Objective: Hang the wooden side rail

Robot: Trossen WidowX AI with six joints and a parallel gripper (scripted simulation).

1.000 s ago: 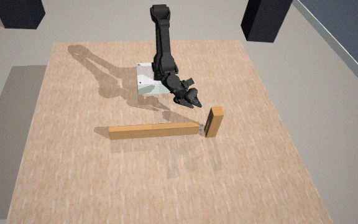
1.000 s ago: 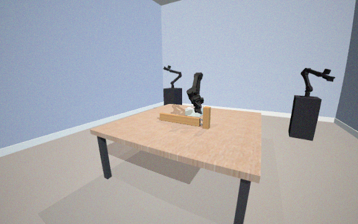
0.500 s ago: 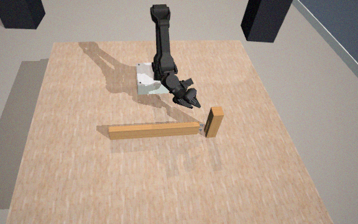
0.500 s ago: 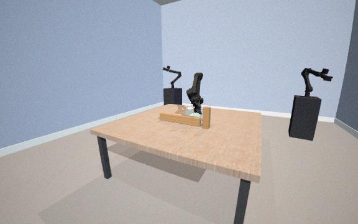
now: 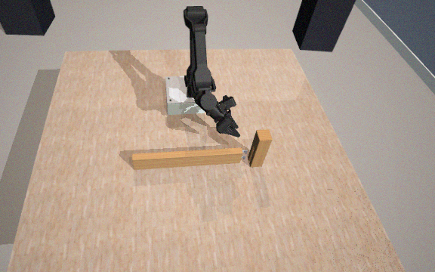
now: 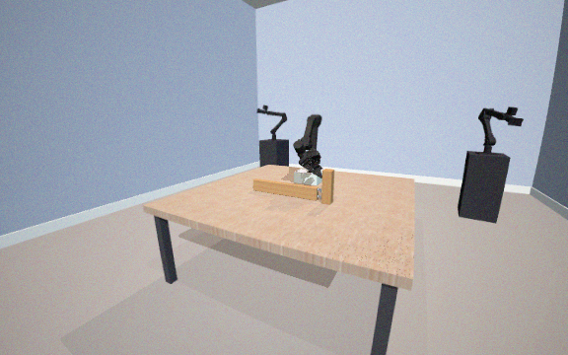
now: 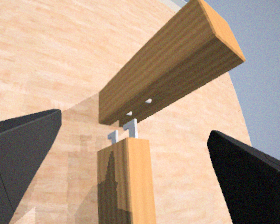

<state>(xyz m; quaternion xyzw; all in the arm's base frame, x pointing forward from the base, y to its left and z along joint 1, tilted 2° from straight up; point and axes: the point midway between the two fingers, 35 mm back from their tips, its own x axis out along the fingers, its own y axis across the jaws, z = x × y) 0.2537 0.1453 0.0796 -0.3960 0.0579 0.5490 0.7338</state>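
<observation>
The headboard post is 50 mm ahead of my gripper tip, 80 mm to the left of it and 40 mm below it.
</observation>
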